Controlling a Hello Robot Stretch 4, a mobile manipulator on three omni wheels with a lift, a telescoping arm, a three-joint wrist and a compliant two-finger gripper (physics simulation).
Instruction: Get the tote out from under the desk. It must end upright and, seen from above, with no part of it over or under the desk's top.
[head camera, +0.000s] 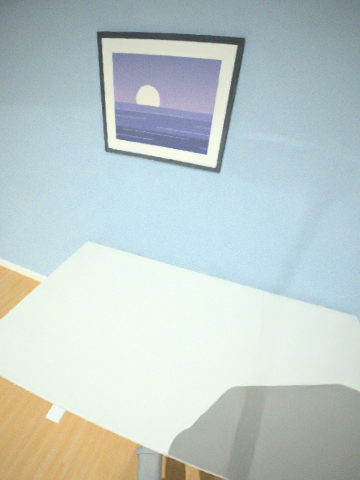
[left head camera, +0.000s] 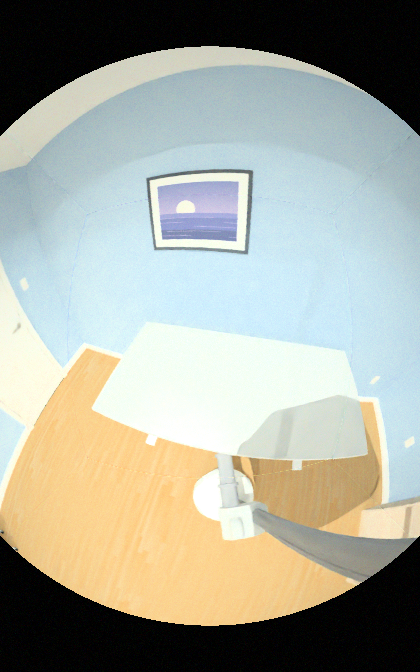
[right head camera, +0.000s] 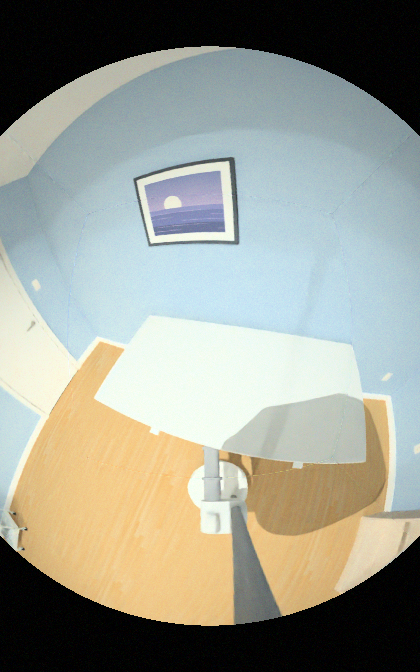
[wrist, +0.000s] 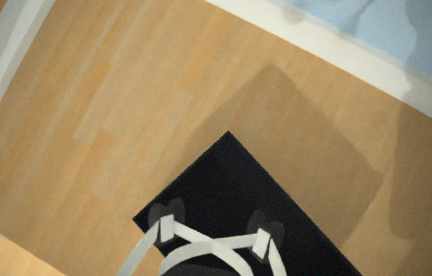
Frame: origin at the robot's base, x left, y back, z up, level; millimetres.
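Seen in the pictures: gripper, fingertip midpoint: (wrist: 216, 219).
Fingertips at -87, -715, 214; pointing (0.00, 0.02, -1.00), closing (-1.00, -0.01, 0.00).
A point is followed by its place in that frame, as x, y, z.
The black tote (wrist: 225, 175) @(-90, -739, -24) lies in the lower middle of the wrist view, one corner pointing up and its near part cut off by the frame and my gripper. Its inside is too dark to tell how deep it is. My gripper (wrist: 216, 219) @(-87, -715, 214) is open, its two fingertips apart over the dark tote, with nothing seen between them. The white desk (head camera: 150, 325) @(34, -632, 693) (left head camera: 200, 380) @(78, -628, 692) (right head camera: 210, 370) @(-13, -637, 692) stands against the wall; its top hides the tote and gripper from the head views. My grey arm (head camera: 149, 465) @(1, -197, 640) (left head camera: 226, 477) @(2, -116, 639) (right head camera: 211, 470) @(-3, -118, 639) reaches in beneath the desk's front edge.
White desk feet (head camera: 56, 413) (left head camera: 151, 440) (right head camera: 298, 465) stick out at the front. A pale bar (wrist: 22, 42) @(357, -937, -6) crosses the upper left of the wrist view. A white baseboard (wrist: 320, 55) @(-235, -992, -20) runs behind the tote. Beige furniture (left head camera: 385, 520) (right head camera: 372, 545) stands at the right.
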